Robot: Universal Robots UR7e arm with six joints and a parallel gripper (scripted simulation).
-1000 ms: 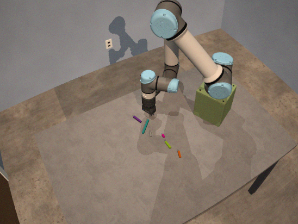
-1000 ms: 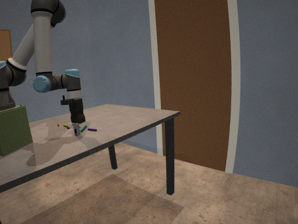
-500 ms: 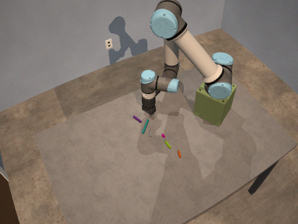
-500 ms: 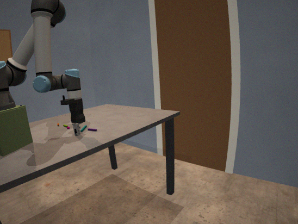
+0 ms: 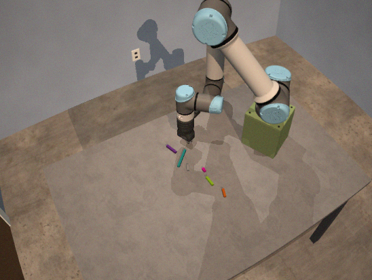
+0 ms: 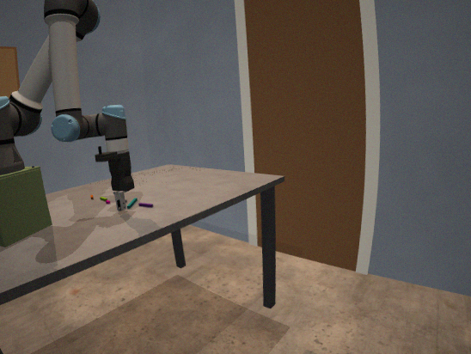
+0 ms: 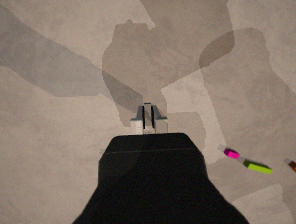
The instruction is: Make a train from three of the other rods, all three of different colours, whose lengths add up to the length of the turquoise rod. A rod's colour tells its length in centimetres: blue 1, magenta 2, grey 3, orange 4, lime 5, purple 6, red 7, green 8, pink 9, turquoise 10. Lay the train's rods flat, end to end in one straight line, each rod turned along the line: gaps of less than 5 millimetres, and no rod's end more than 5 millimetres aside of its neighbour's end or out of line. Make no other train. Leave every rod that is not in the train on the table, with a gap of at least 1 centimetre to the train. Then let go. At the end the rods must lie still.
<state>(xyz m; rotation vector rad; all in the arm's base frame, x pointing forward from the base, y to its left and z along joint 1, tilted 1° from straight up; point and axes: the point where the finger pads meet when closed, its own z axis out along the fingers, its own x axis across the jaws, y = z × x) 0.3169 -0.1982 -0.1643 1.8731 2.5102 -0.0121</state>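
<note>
Right now my hand is 17 cm to the right of the magenta rod, 4 cm short of it and 3 cm above it. From my hand the other things lie so: turquoise rod: 8 cm ahead, 5 cm to the left, 3 cm below; then purple rod: 9 cm ahead, 3 cm below, 2 cm to the right; then lime rod: 23 cm to the left, 6 cm ahead, 3 cm below.
</note>
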